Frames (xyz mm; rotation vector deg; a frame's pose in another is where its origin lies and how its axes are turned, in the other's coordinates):
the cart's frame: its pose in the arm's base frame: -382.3 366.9 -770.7 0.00 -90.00 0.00
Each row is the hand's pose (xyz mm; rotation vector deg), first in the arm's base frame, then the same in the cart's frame.
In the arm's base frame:
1: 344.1 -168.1 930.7 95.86 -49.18 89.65
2: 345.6 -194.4 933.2 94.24 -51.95 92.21
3: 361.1 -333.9 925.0 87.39 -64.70 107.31
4: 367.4 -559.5 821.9 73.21 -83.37 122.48
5: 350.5 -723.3 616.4 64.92 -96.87 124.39
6: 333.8 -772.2 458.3 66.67 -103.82 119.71
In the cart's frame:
1: 1701.4 -535.0 -726.4 123.31 1.07 -4.13
2: 1703.9 -561.3 -727.9 123.03 -1.82 -1.34
3: 1695.7 -700.8 -743.4 123.66 -17.59 12.65
4: 1592.6 -926.4 -749.7 117.93 -37.36 29.69
5: 1387.1 -1090.2 -732.8 110.40 -48.23 34.68
6: 1229.0 -1139.1 -716.1 107.09 -52.67 30.48

